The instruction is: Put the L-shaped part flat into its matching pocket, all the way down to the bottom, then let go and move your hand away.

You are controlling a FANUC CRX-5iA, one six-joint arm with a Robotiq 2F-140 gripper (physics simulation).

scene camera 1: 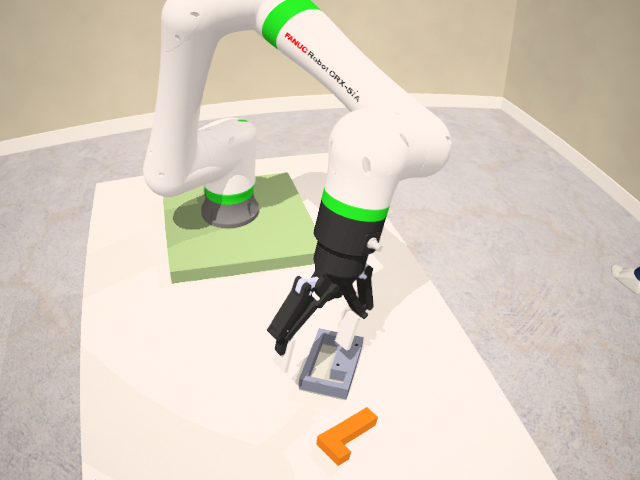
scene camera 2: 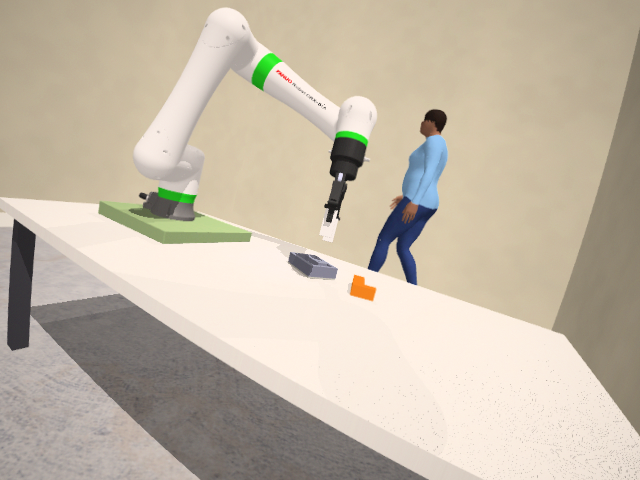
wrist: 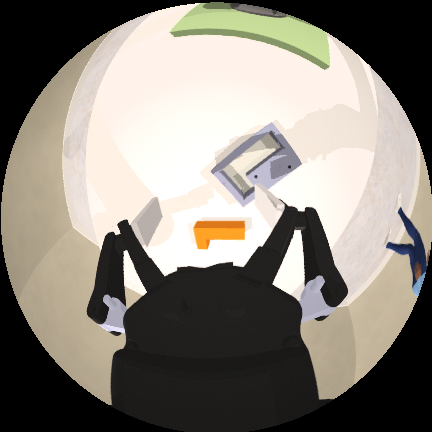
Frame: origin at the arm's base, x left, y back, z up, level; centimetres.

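Where they show: gripper, fingertip midpoint: [scene camera 1: 312,355] [scene camera 2: 326,239] [wrist: 206,199]; arm's base, origin of the base link: [scene camera 1: 229,211] [scene camera 2: 172,215].
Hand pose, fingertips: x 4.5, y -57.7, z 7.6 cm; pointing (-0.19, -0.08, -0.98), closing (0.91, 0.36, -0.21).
Each offset is from my fingertips to the centre of the thing. Level surfaces: height alone.
The orange L-shaped part {dx +4.0, dy -12.1, dz -10.1 cm} [scene camera 1: 346,430] [scene camera 2: 362,292] [wrist: 220,231] lies flat on the table, outside the grey-blue pocket block {dx +5.8, dy +5.4, dz -9.7 cm} [scene camera 1: 324,391] [scene camera 2: 311,267] [wrist: 295,160] and apart from it. It is on the side of the block away from the robot base. In the wrist view its short leg points toward the gripper body. The L-shaped pocket in the block is empty, with its pale floor showing. My gripper [scene camera 1: 316,343] [scene camera 2: 328,230] [wrist: 206,199] is wide open with nothing between its pads. It hangs above the table near the block; in scene camera 1 one pad overlaps the block's far side.
The robot base stands on a green plate [scene camera 1: 232,258] [scene camera 2: 206,236] [wrist: 250,36] on the white table {dz -11.6 cm} [scene camera 1: 180,361] [scene camera 2: 258,320]. A person in a light blue top [scene camera 2: 426,170] stands behind the table; dark blue legs [wrist: 412,240] show at the wrist view's right edge.
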